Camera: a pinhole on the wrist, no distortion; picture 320 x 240 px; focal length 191.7 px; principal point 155.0 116.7 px. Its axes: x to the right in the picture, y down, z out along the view. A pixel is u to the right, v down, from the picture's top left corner.
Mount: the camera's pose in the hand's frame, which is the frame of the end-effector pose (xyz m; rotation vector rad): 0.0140 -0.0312 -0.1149 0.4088 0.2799 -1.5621
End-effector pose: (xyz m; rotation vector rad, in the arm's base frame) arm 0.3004 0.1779 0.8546 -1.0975 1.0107 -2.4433
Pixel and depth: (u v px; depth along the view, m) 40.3 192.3 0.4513
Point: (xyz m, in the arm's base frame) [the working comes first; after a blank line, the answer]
In the camera's frame: -0.2700 0.1780 0.4513

0.5068 -0.1147 1.1238
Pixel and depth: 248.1 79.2 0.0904
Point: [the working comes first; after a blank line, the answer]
In the camera's frame: 0.0439 -0.0177 0.0904

0.2719 0.2872 0.8992
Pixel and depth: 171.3 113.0 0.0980
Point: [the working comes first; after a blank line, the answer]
In the camera's frame: 0.0083 -0.0019 0.0980

0.2779 0.2480 0.8984
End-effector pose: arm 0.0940 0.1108 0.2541 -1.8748 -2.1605 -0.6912
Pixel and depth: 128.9 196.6 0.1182
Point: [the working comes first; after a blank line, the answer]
In the camera's frame: -0.0161 0.0493 0.1182

0.0184 0.1528 0.2608
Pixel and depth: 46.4 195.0 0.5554
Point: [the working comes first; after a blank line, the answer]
In the camera's frame: -0.3146 0.2269 0.5554

0.1513 0.5334 -0.1256
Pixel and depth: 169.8 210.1 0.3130
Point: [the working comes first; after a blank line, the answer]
In the camera's frame: 0.0242 0.1525 0.3130

-0.0909 0.2960 0.1276
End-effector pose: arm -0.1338 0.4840 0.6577 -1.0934 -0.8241 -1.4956
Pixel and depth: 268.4 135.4 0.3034
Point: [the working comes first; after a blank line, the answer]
In the camera's frame: 0.1795 0.0296 0.3034

-0.4324 0.6212 0.7204
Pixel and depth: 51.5 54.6 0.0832
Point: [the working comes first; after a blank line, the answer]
In the camera's frame: -0.0449 -0.0270 0.0832

-0.1623 0.4750 0.6327
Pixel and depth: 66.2 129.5 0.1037
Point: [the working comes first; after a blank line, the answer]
In the camera's frame: -0.0480 0.0069 0.1037

-0.1652 0.4858 0.6708
